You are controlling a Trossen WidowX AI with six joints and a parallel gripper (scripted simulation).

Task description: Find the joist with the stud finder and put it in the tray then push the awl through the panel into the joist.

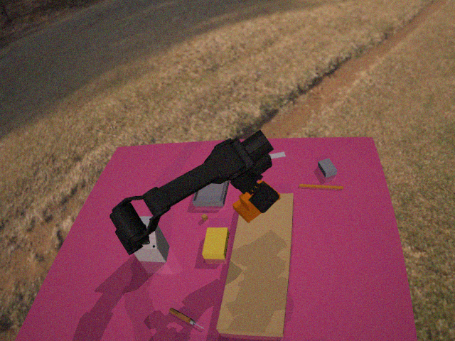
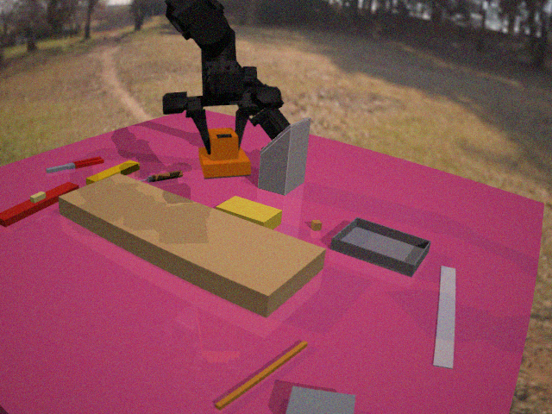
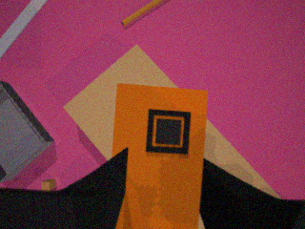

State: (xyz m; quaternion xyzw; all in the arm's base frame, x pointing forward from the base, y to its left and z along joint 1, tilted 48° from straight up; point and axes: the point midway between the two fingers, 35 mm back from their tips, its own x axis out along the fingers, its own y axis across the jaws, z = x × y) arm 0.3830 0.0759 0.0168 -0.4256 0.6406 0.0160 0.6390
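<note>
Right now the tray is 18 cm behind my gripper tip, 25 cm to the left of it and 18 cm below it. The rest, counted from my gripper tip: small tan cube: 20 cm behind, 11 cm to the left, 18 cm below; orange stud finder: 2 cm above; orange rod: 23 cm ahead, 19 cm to the left, 19 cm below.
</note>
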